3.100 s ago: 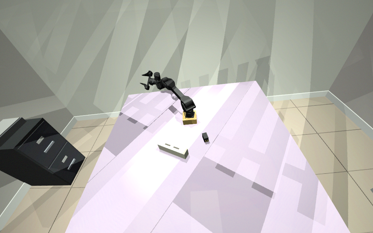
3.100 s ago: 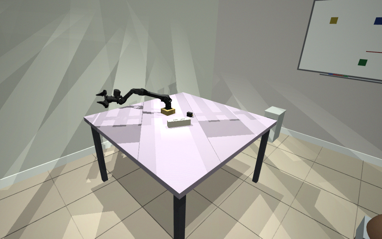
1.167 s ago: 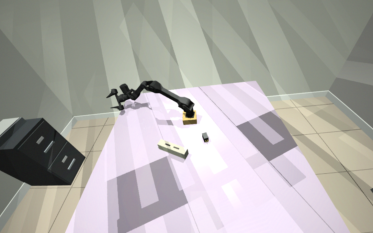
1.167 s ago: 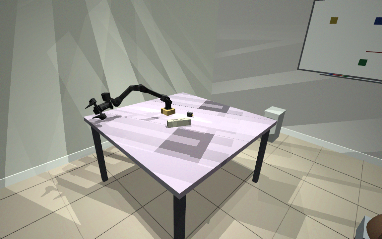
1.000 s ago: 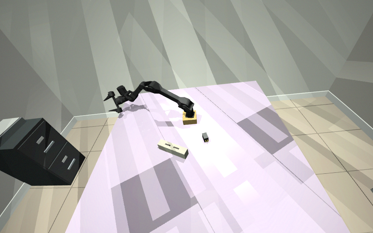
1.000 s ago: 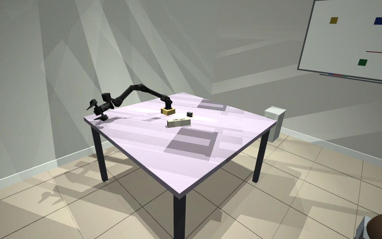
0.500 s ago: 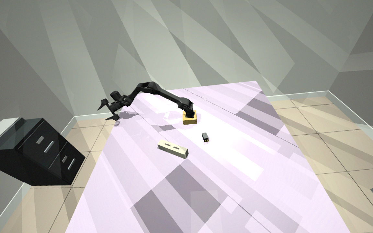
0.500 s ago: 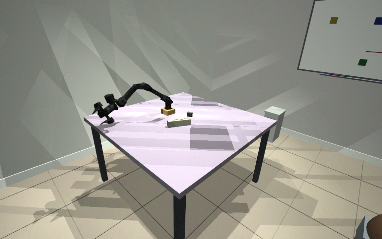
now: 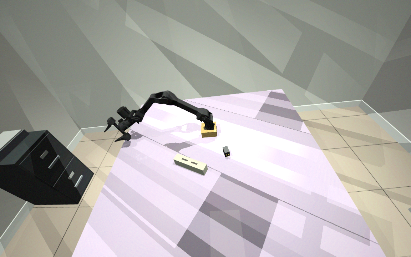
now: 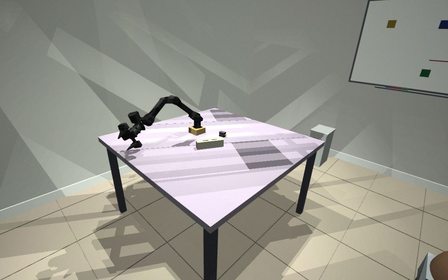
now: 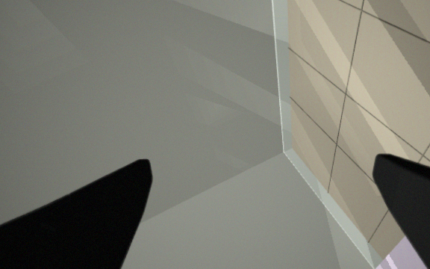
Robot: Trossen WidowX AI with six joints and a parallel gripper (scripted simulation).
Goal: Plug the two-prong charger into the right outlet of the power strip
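My gripper tip is 78 cm to the right of the two-prong charger, 11 cm above it and 1 cm past it.
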